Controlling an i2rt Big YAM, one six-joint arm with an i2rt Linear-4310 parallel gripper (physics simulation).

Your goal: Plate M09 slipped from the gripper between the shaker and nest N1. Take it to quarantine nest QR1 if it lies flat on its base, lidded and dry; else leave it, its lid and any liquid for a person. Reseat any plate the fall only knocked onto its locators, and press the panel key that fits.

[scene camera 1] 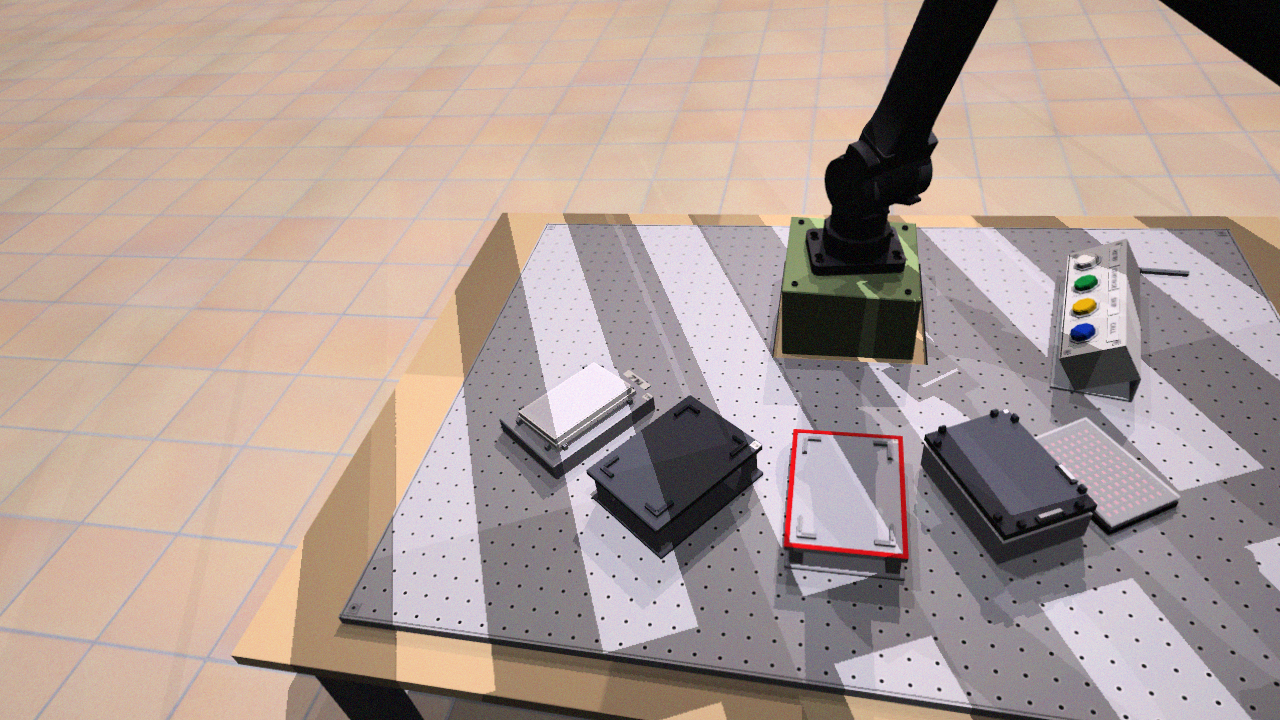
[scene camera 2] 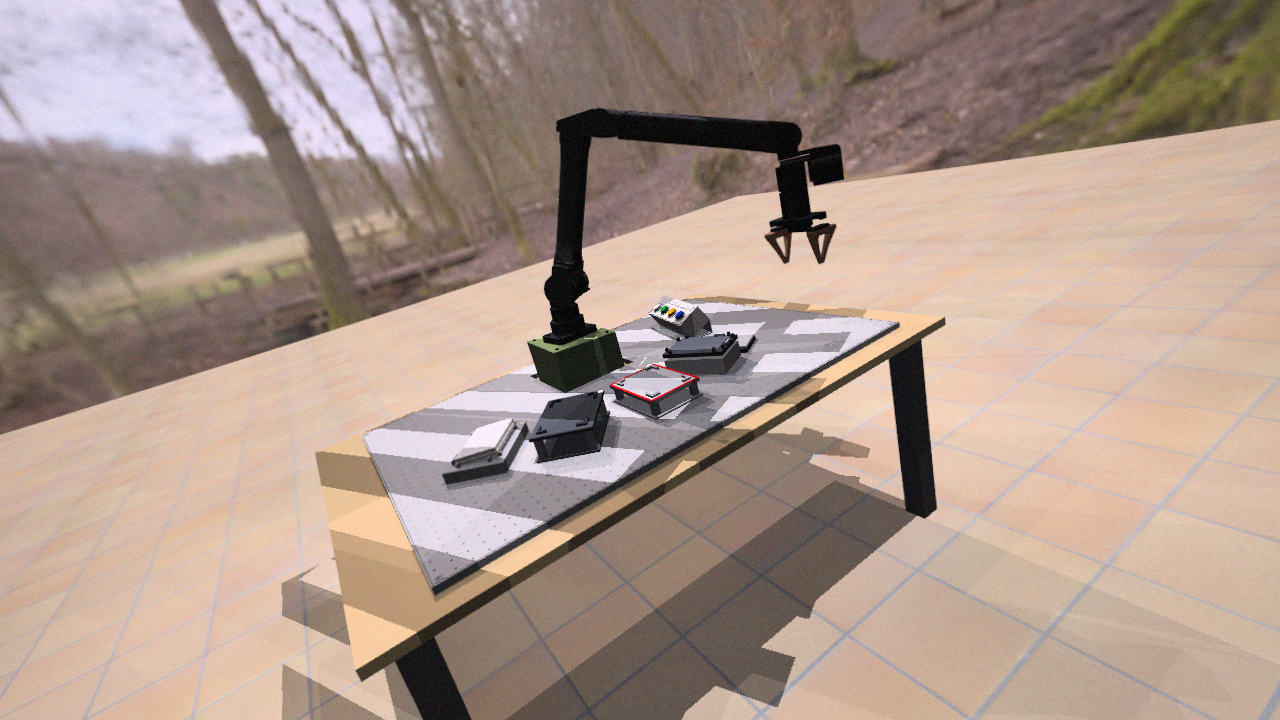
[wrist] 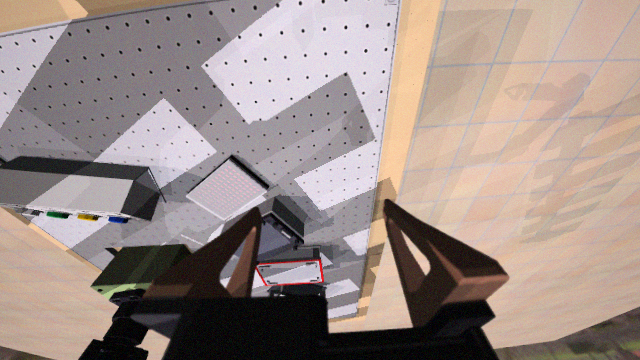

Note:
My gripper [scene camera 2: 803, 263] is open, holding nothing. Also in view: a button box [scene camera 1: 1097, 347] and a dark station [scene camera 1: 1016, 499].
My gripper shows as well in the wrist view [wrist: 321, 208]. The button box shows as well in scene camera 2 [scene camera 2: 676, 318] and in the wrist view [wrist: 90, 190]. The dark station is seen too in scene camera 2 [scene camera 2: 716, 354] and in the wrist view [wrist: 281, 231].

